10 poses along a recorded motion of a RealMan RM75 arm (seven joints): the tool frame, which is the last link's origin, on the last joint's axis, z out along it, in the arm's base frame.
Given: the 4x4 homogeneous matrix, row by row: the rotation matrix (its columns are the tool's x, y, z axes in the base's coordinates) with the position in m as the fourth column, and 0 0 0 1 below. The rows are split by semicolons.
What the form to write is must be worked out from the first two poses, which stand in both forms.
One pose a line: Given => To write
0.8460 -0.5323 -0.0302 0.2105; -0.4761 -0.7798 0.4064 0.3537; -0.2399 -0.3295 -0.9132 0.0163; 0 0 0 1 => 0.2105 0.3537 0.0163 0.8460 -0.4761 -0.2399 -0.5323 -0.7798 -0.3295
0.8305 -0.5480 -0.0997 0.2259; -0.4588 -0.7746 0.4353 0.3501; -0.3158 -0.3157 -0.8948 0.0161; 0 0 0 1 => 0.2259 0.3501 0.0161 0.8305 -0.4588 -0.3158 -0.5480 -0.7746 -0.3157
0.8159 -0.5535 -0.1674 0.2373; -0.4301 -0.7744 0.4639 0.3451; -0.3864 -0.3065 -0.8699 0.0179; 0 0 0 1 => 0.2373 0.3451 0.0179 0.8159 -0.4301 -0.3864 -0.5535 -0.7744 -0.3065
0.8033 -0.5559 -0.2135 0.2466; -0.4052 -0.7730 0.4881 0.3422; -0.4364 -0.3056 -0.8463 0.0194; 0 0 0 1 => 0.2466 0.3422 0.0194 0.8033 -0.4052 -0.4364 -0.5559 -0.7730 -0.3056
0.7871 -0.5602 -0.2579 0.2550; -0.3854 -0.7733 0.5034 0.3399; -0.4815 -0.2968 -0.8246 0.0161; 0 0 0 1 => 0.2550 0.3399 0.0161 0.7871 -0.3854 -0.4815 -0.5602 -0.7733 -0.2968
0.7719 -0.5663 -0.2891 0.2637; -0.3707 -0.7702 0.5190 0.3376; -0.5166 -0.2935 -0.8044 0.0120; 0 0 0 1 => 0.2637 0.3376 0.0120 0.7719 -0.3707 -0.5166 -0.5663 -0.7702 -0.2935
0.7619 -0.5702 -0.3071 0.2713; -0.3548 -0.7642 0.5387 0.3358; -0.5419 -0.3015 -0.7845 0.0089; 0 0 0 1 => 0.2713 0.3358 0.0089 0.7619 -0.3548 -0.5419 -0.5702 -0.7642 -0.3015
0.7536 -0.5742 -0.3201 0.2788; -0.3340 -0.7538 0.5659 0.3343; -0.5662 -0.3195 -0.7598 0.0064; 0 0 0 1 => 0.2788 0.3343 0.0064 0.7536 -0.3340 -0.5662 -0.5742 -0.7538 -0.3195
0.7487 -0.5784 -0.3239 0.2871; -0.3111 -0.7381 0.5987 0.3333; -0.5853 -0.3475 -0.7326 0.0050; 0 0 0 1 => 0.2871 0.3333 0.0050 0.7487 -0.3111 -0.5853 -0.5784 -0.7381 -0.3475
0.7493 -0.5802 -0.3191 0.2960; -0.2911 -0.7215 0.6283 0.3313; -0.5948 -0.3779 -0.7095 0.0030; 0 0 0 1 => 0.2960 0.3313 0.0030 0.7493 -0.2911 -0.5948 -0.5802 -0.7215 -0.3779
